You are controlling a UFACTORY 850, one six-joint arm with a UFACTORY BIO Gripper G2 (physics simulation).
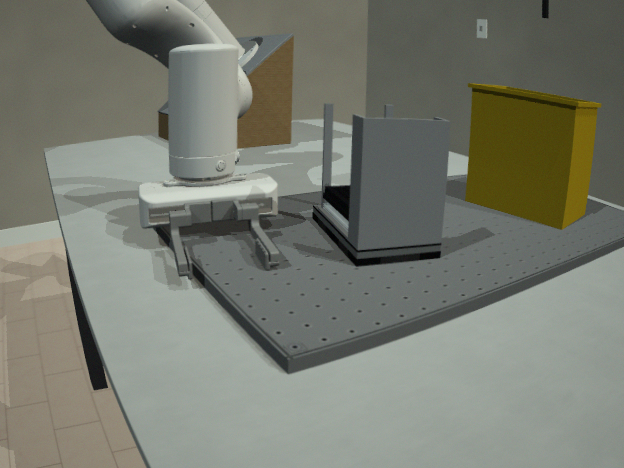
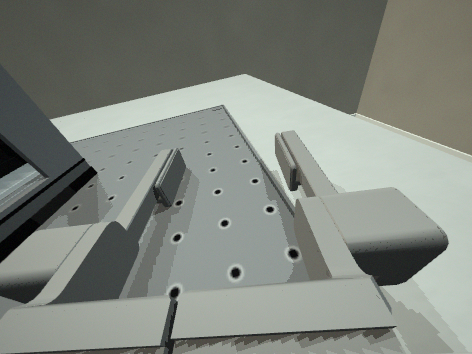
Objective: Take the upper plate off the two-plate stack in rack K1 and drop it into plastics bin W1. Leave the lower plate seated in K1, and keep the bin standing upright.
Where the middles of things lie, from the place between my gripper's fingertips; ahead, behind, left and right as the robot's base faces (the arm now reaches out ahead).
Now: hand 60 mm past the yellow bin W1 [image 1: 530, 155], 480 mm to the right of it and 80 mm below it.
